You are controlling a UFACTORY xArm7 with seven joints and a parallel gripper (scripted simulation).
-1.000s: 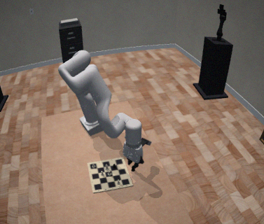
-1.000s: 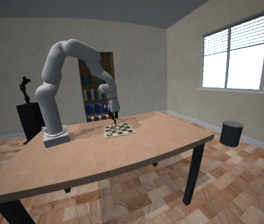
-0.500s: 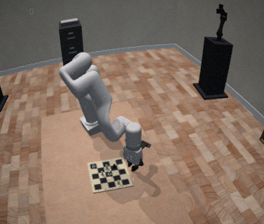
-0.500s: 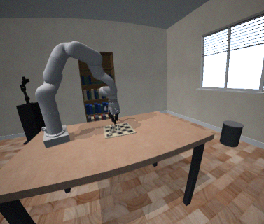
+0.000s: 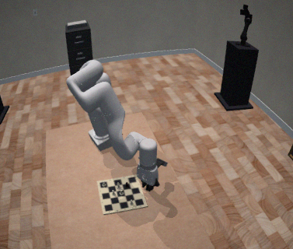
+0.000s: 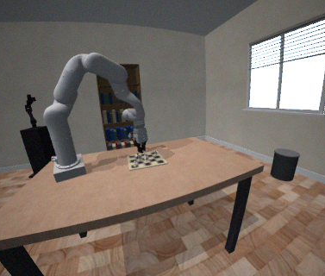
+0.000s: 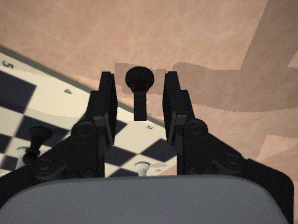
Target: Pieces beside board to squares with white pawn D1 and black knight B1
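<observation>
The black knight is 20 mm below my hand. From my hand the other things lie so: chessboard 140 mm to the right, 30 mm below, 10 mm ahead.
</observation>
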